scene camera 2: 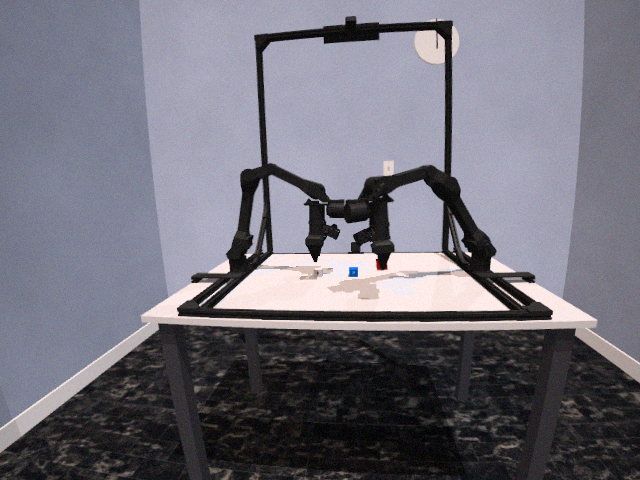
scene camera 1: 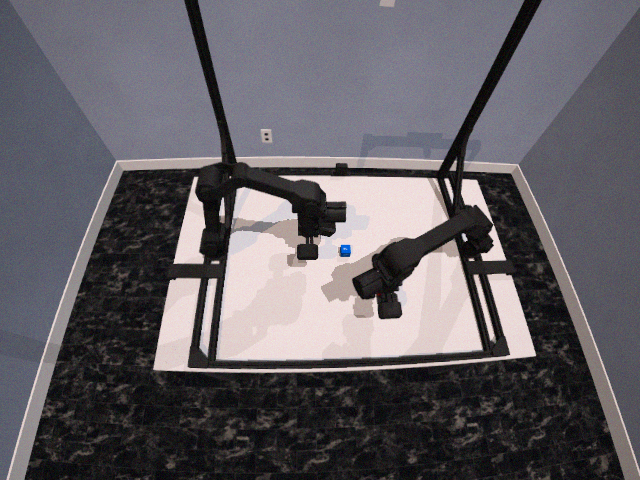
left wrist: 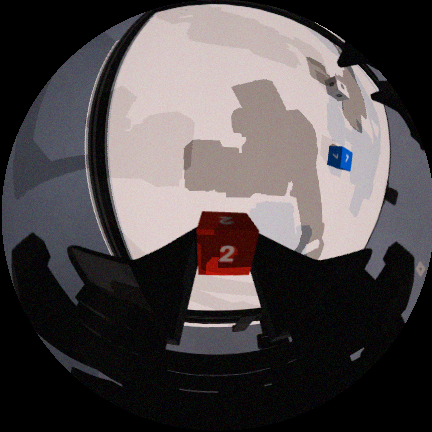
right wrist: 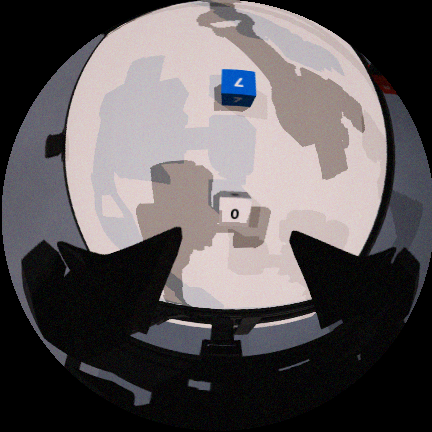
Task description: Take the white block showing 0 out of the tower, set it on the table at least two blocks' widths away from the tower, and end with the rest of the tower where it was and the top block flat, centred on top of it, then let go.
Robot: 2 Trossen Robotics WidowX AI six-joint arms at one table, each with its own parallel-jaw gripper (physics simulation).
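Frame: origin at the left arm's base, x ahead, y left, z up, level; millimetres.
Seen in the pictures: left gripper, fingertip midpoint: [scene camera 2: 382, 268] [scene camera 1: 381, 294] [left wrist: 222, 232]; right gripper, fingertip midpoint: [scene camera 2: 317, 259] [scene camera 1: 306, 244] [right wrist: 237, 234]; left arm's base, origin of the base link: [scene camera 2: 480, 270] [scene camera 1: 470, 250]; right arm's base, origin of the base link: [scene camera 2: 238, 271] [scene camera 1: 215, 251] [right wrist: 222, 320].
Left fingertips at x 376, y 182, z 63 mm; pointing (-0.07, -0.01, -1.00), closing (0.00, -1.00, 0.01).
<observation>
Offsets run from my left fingertips to a thing's middle. "spot": to the spot under its first point. Level surfaces: height alone.
The white block showing 0 {dz -68, dx +224, dy -185 mm} [scene camera 2: 317, 272] [left wrist: 337, 89] [right wrist: 235, 210] sits on the table, several block widths to the left of the blue block in scene camera 2. The blue block showing 7 {dz -68, dx +91, dy -186 mm} [scene camera 1: 345, 250] [scene camera 2: 353, 271] [left wrist: 340, 158] [right wrist: 238, 87] stands alone, flat on the table. My right gripper [scene camera 1: 307, 251] [scene camera 2: 315, 259] [right wrist: 237, 234] is open and empty above the white block, hiding it in scene camera 1. My left gripper [scene camera 1: 389, 307] [scene camera 2: 382, 267] [left wrist: 222, 232] is shut on the red block showing 2 {dz +14, dx +3, dy +0 mm} [scene camera 2: 378, 265] [left wrist: 227, 247], held above the table to the right of the blue block.
A black frame {spot: dz -64, dx +127, dy +185 mm} [scene camera 1: 341, 362] [scene camera 2: 361, 314] runs around the white table {dz -82 mm} [scene camera 1: 170, 346] [scene camera 2: 573, 316], with uprights beside the arm mounts. The two arms reach inward from opposite sides and cast shadows around the blocks.
</observation>
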